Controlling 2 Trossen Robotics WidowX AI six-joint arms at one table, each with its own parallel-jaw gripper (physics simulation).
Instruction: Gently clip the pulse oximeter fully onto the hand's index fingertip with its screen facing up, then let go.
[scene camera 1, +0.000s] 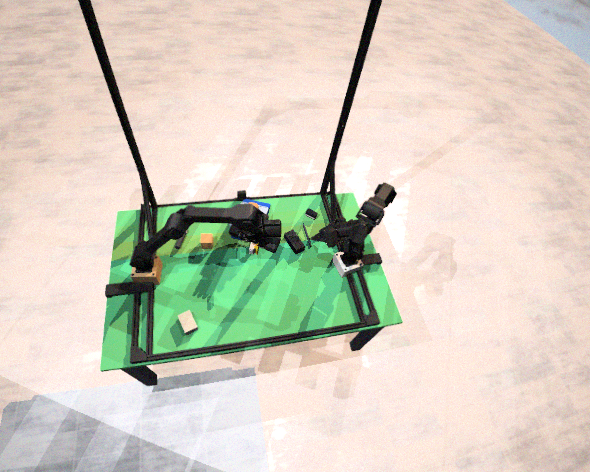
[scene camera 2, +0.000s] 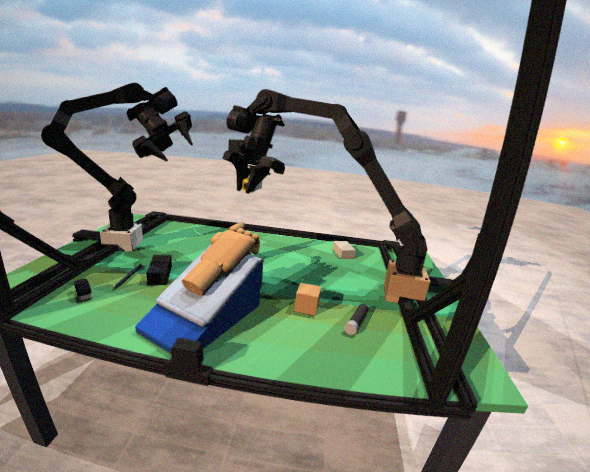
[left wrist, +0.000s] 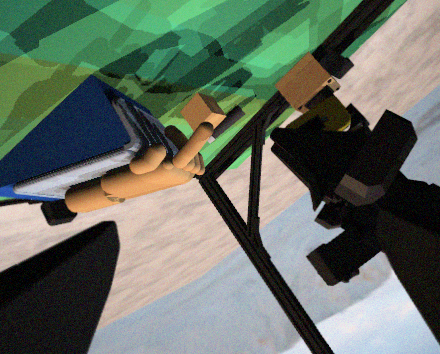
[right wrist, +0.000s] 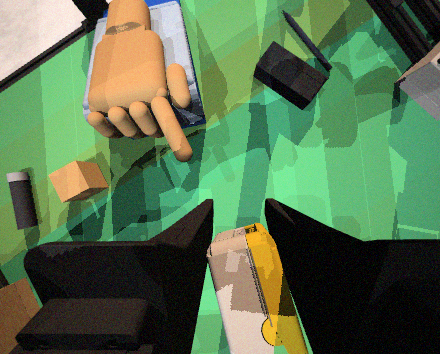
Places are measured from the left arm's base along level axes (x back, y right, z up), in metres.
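Pixels of known places: left gripper, fingertip midpoint: (scene camera 1: 315, 235) (scene camera 2: 179, 152) (left wrist: 248, 227); right gripper, fingertip midpoint: (scene camera 1: 257, 241) (scene camera 2: 242, 192) (left wrist: 272, 139) (right wrist: 239, 205); left arm's base, link origin: (scene camera 1: 348, 259) (scene camera 2: 121, 227); right arm's base, link origin: (scene camera 1: 144, 265) (scene camera 2: 408, 270) (left wrist: 319, 97).
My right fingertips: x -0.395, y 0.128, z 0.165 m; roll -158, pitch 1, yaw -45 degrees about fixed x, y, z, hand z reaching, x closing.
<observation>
Ahead of a thing's pixels: the offset from my right fingertips to its top centre.
The white and yellow pulse oximeter {dx -0.024, dy -0.031, dz +0.037 m} (right wrist: 235, 290) (scene camera 2: 245, 184) (left wrist: 326, 116) is held edge-on between the fingers of my right gripper (right wrist: 239, 205) (scene camera 2: 245, 189), high above the table. In the right wrist view its white side is at the left and its yellow side at the right. The tan hand (scene camera 2: 222, 255) (right wrist: 127, 70) (left wrist: 135, 182) rests on a blue wedge (scene camera 2: 240, 302) (left wrist: 65, 125) with a grey top. Its index finger (right wrist: 172, 130) (left wrist: 193, 145) sticks out, bare and apart from the oximeter. My left gripper (scene camera 2: 179, 152) is open and empty, raised at the left in scene camera 2.
A black box {dx +0.212, dy +0.065, dz -0.189 m} (scene camera 2: 159, 270) (right wrist: 290, 75), a dark pen {dx +0.292, dy +0.092, dz -0.214 m} (scene camera 2: 127, 276) (right wrist: 307, 40) and a small black object {dx +0.363, dy +0.192, dz -0.191 m} (scene camera 2: 83, 290) lie left of the wedge in scene camera 2. An orange cube {dx -0.170, dy +0.196, dz -0.174 m} (scene camera 2: 307, 299) (right wrist: 77, 182), a dark cylinder {dx -0.276, dy +0.256, dz -0.196 m} (scene camera 2: 356, 317) and a cream block {dx -0.342, dy -0.144, dz -0.194 m} (scene camera 2: 344, 249) lie right.
</observation>
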